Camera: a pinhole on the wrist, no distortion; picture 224 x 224 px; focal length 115.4 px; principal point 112.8 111.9 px. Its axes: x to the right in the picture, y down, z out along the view. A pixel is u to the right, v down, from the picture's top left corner.
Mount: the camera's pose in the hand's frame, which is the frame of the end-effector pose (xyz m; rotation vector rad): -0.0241 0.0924 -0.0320 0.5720 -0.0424 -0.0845
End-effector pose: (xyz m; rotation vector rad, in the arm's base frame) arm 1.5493 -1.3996 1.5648 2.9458 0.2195 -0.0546
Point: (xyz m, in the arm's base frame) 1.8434 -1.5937 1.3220
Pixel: outside the picture
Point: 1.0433 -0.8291 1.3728
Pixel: outside the picture
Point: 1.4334 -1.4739 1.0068
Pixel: 102.9 151.9
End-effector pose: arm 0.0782 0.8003 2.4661 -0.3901 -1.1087 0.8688
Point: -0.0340 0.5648 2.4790
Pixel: 48.1 73.2
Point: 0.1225 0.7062 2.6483
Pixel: 164.2 10.8
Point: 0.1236 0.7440 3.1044
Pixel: 211.1 42.5
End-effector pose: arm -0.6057 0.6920 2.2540 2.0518 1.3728 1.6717
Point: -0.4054 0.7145 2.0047
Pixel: 71.6 120.5
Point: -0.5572 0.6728 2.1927
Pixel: 90.5 81.3
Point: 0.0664 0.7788 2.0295
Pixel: 93.2 204.1
